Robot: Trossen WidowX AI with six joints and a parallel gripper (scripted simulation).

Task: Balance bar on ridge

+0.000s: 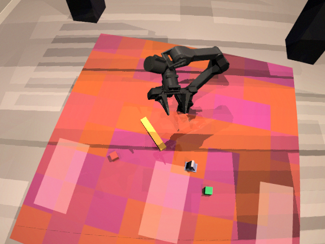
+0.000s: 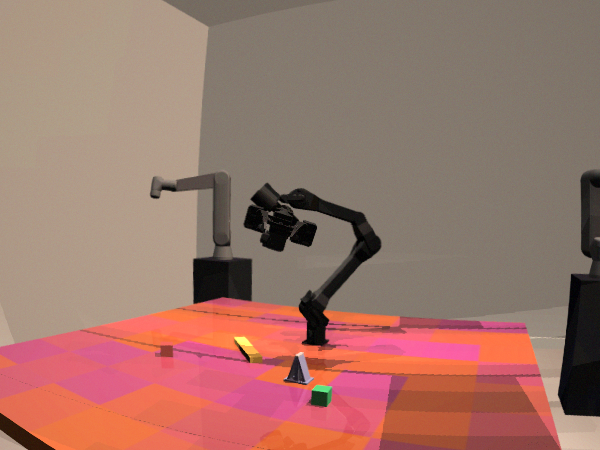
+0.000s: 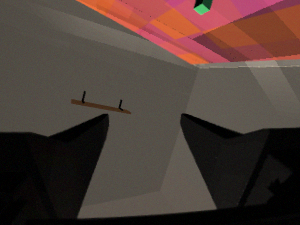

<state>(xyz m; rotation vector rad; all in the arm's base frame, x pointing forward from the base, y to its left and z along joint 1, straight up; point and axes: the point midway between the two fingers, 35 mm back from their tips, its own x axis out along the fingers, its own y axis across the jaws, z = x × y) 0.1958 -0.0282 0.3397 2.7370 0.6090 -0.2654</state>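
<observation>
The yellow bar is 320 mm below my gripper tip, 110 mm to the right of it and 40 mm behind it. Round my gripper tip: green cube 310 mm below, 200 mm to the left, 190 mm ahead; small red cube 310 mm below, 260 mm to the right, 120 mm ahead.
</observation>
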